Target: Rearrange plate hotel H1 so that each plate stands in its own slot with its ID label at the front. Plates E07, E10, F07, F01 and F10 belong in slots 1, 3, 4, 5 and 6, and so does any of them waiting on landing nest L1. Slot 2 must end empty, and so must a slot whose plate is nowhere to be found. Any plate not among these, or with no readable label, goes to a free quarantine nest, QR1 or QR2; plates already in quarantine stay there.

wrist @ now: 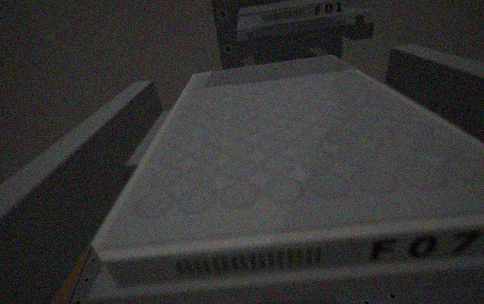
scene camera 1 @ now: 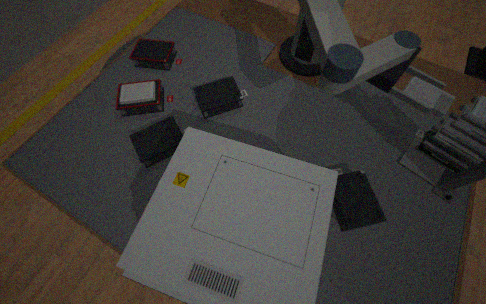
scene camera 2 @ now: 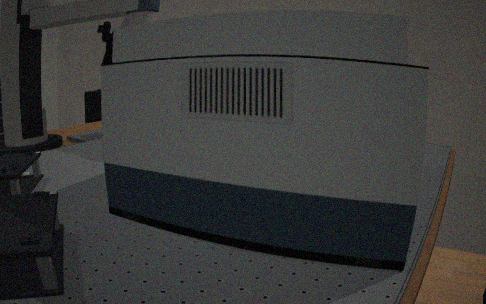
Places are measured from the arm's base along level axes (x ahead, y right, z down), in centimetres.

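Pixels of known places: gripper, fingertip midpoint: (wrist: pixel 269 86) (scene camera 1: pixel 436 98); arm's base at its link origin: (scene camera 1: pixel 306 56) (scene camera 2: pixel 27 148).
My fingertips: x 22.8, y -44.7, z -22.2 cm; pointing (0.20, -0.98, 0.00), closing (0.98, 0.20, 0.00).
For each thing: its top centre in the pictures, then the offset to it from my fingertips. "spot": a spot on its surface instead.
- plate F07 at its top centre: (wrist: pixel 274 101) (scene camera 1: pixel 429 94) dx -0.5, dy +2.3, dz -0.2 cm
- hotel H1 at a spot on its surface: (wrist: pixel 227 35) spot: dx +1.0, dy -19.5, dz -0.3 cm
- red-rimmed quarantine nest at a spot on its surface: (scene camera 1: pixel 120 102) spot: dx +41.8, dy +93.2, dz +14.8 cm
- white plate at its top centre: (scene camera 1: pixel 137 91) dx +34.9, dy +91.1, dz +14.5 cm
- red-rimmed nest at its top centre: (scene camera 1: pixel 151 48) dx +13.7, dy +102.0, dz +15.5 cm
- large white instrument at its top centre: (scene camera 2: pixel 291 29) (scene camera 1: pixel 236 214) dx +57.7, dy +33.2, dz -3.7 cm
- dark nest at its top centre: (scene camera 2: pixel 4 213) (scene camera 1: pixel 156 137) dx +46.4, dy +72.5, dz +15.3 cm
My gripper (wrist: pixel 269 87) is shut on plate F07 (wrist: pixel 280 145) (scene camera 1: pixel 422 93). The white plate is level, with a finger along each side and its barcode and F07 label facing the wrist camera. Beyond it in the wrist view, plate F01 (wrist: pixel 300 19) sits in hotel H1 (wrist: pixel 227 35), label facing the camera; its slot number is unreadable. In scene camera 1 the hotel's stacked plates (scene camera 1: pixel 457 145) are at the right, close to the held plate. One red-rimmed quarantine nest (scene camera 1: pixel 118 102) holds a white plate (scene camera 1: pixel 137 92); the other red-rimmed nest (scene camera 1: pixel 152 50) bears no plate.
A large white instrument (scene camera 1: pixel 250 210) (scene camera 2: pixel 260 150) stands mid-table. Dark nests (scene camera 1: pixel 218 96) (scene camera 1: pixel 156 141) (scene camera 1: pixel 357 200) stand around it; which is L1 cannot be told. The arm's base (scene camera 1: pixel 300 57) is behind. A dark nest (scene camera 2: pixel 30 220) shows at the left in scene camera 2.
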